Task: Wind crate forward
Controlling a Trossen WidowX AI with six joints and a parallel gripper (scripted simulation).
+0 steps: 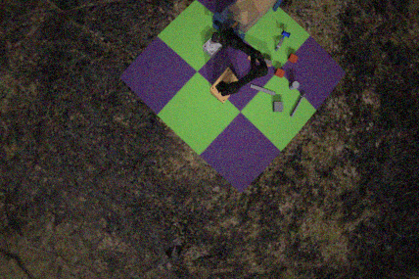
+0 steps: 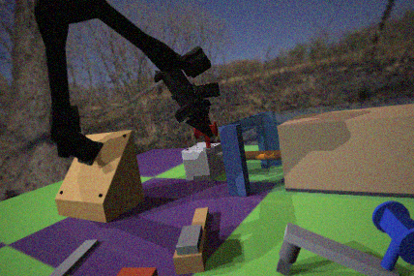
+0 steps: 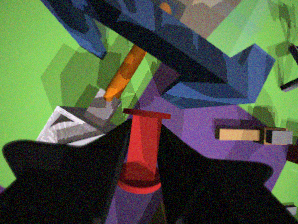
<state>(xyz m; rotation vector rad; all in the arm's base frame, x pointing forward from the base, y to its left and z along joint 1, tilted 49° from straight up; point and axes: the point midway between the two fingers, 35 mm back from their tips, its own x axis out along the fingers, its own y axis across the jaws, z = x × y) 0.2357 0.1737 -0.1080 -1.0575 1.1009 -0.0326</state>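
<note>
Now: the grey winch 10 cm below my gripper tip, 10 cm behind it and 5 cm to the left of it. From my gripper tip the other things lie so: red grip 1 cm to the right, 1 cm behind; grey bar 42 cm to the right, 13 cm below, 2 cm behind; wood-and-grey block 25 cm to the right, 12 cm ahead, 11 cm below.
</note>
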